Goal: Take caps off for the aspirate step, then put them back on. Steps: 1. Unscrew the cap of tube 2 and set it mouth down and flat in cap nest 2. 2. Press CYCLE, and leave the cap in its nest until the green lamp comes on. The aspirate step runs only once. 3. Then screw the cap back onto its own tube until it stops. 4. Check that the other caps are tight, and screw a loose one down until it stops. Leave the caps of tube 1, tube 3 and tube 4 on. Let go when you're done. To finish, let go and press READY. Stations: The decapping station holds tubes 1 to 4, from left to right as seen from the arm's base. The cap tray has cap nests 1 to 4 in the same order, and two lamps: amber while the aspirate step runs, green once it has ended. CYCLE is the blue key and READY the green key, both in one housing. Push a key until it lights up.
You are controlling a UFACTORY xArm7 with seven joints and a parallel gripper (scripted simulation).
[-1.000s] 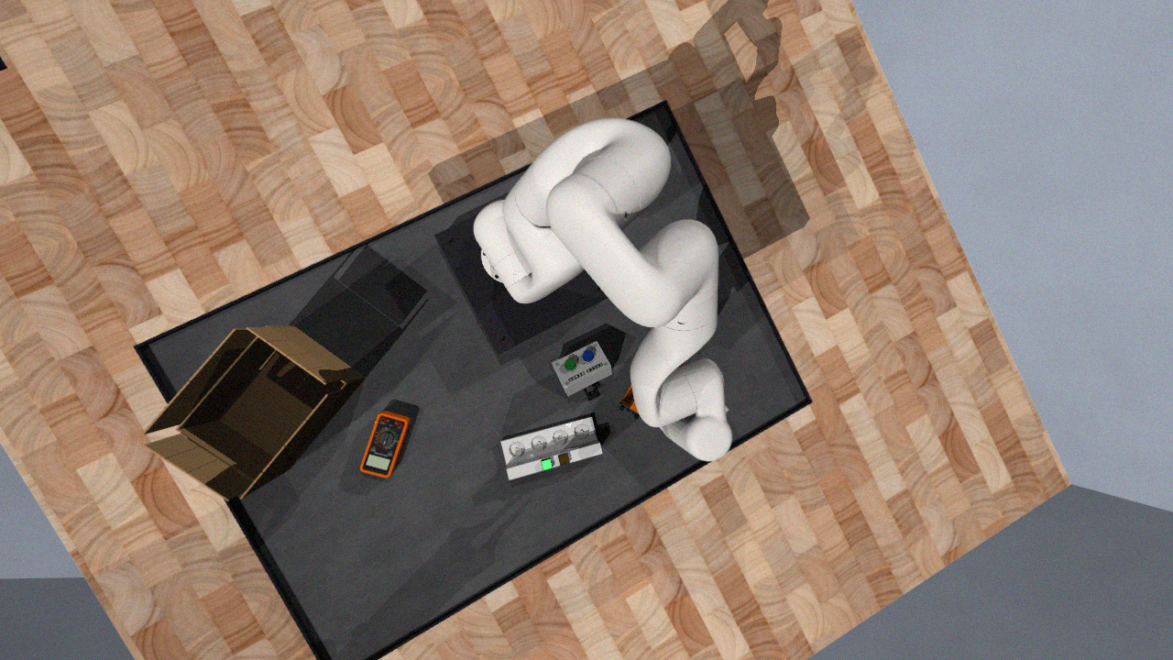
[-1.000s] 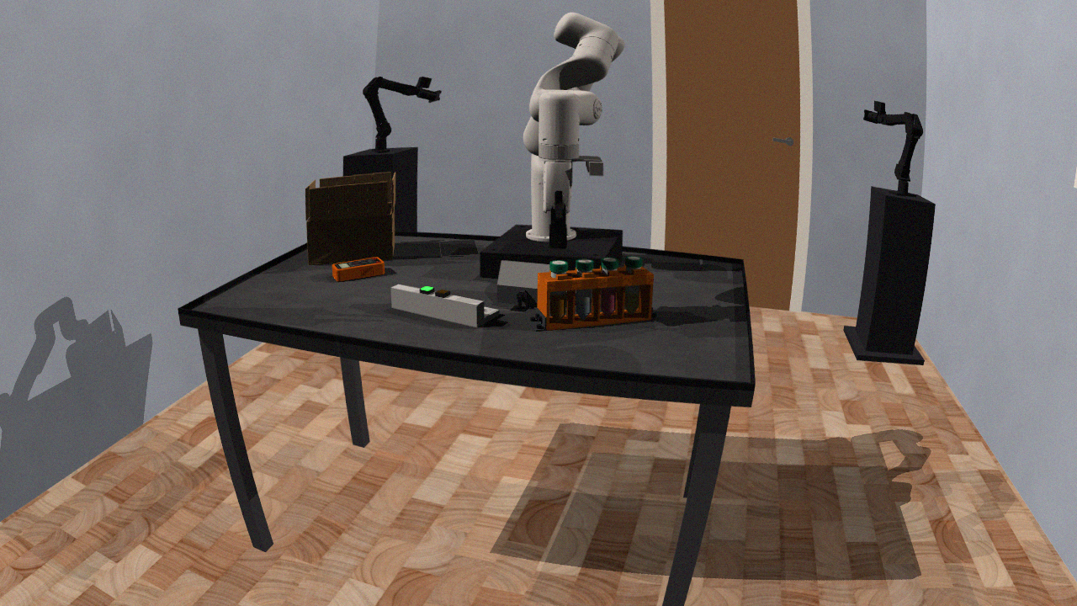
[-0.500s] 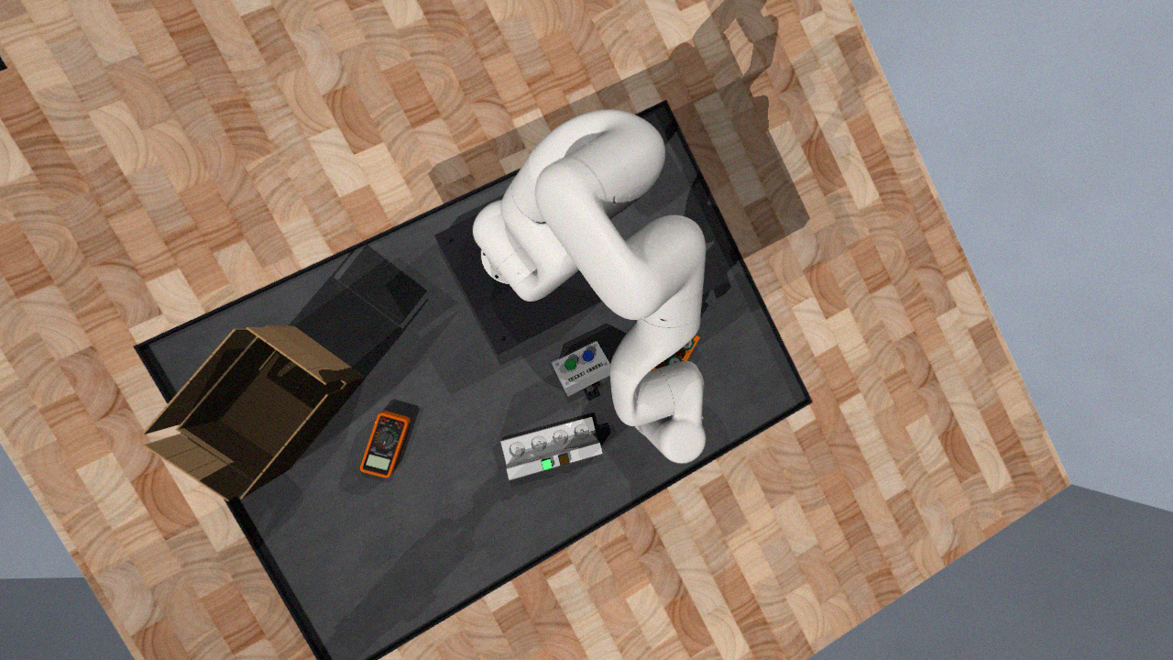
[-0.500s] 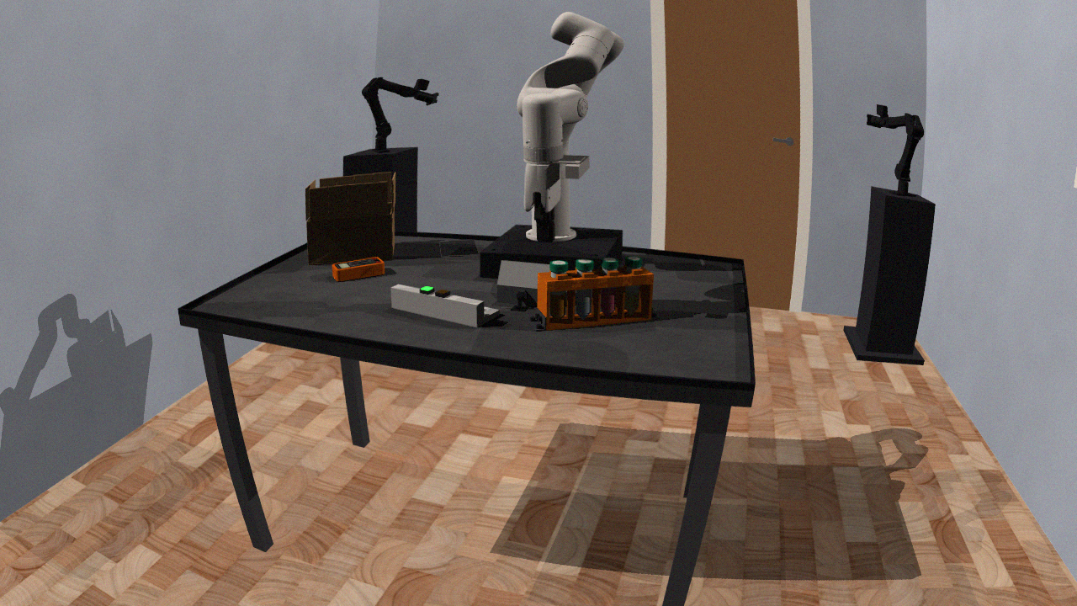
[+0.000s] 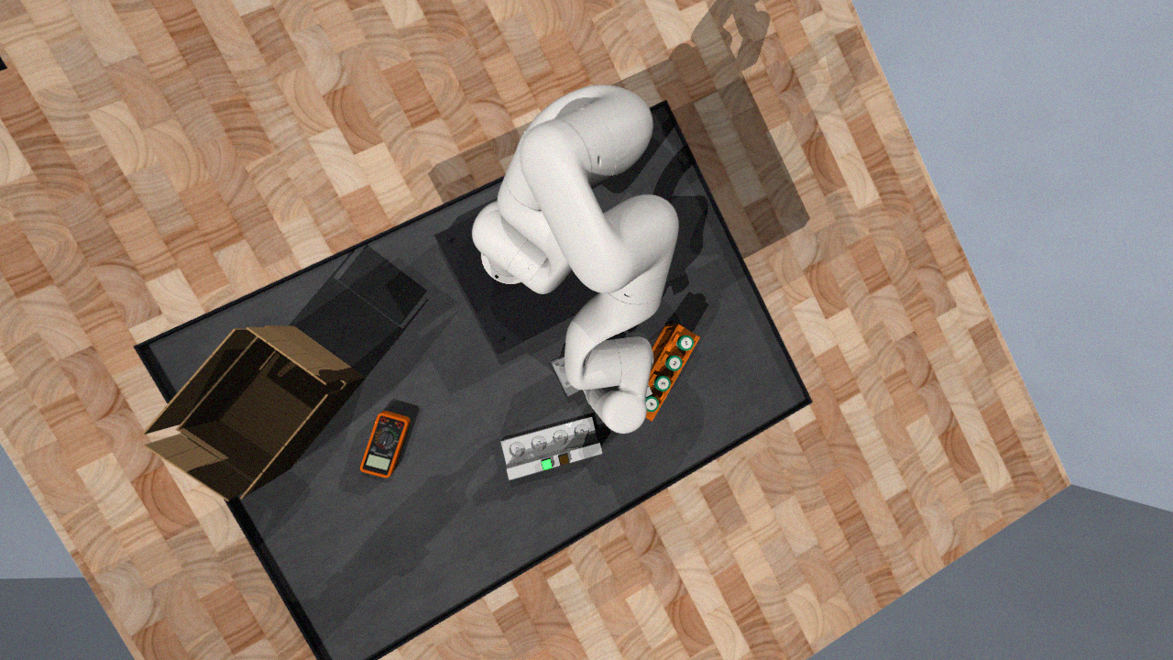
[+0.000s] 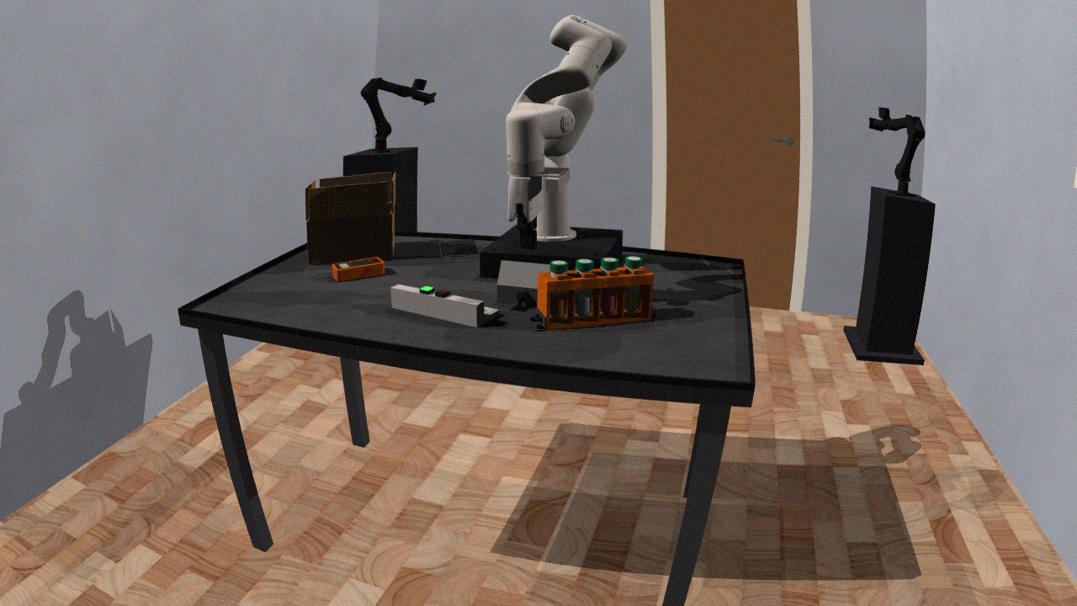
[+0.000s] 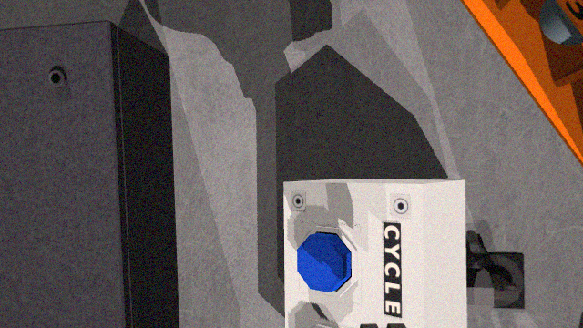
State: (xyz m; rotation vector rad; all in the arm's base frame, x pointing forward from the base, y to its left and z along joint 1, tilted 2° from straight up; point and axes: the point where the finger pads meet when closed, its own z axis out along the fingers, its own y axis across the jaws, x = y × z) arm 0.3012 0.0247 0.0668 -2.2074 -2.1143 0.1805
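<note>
Now: hand 30 mm past the green key, 20 mm to the left of it and 60 mm above it. The rest, counted from my hand: key housing: 10 mm behind, 80 mm below; raised table edge: 350 mm ahead, 160 mm to the right, 120 mm below; blue key: 20 mm behind, 30 mm to the left, 60 mm below.
</note>
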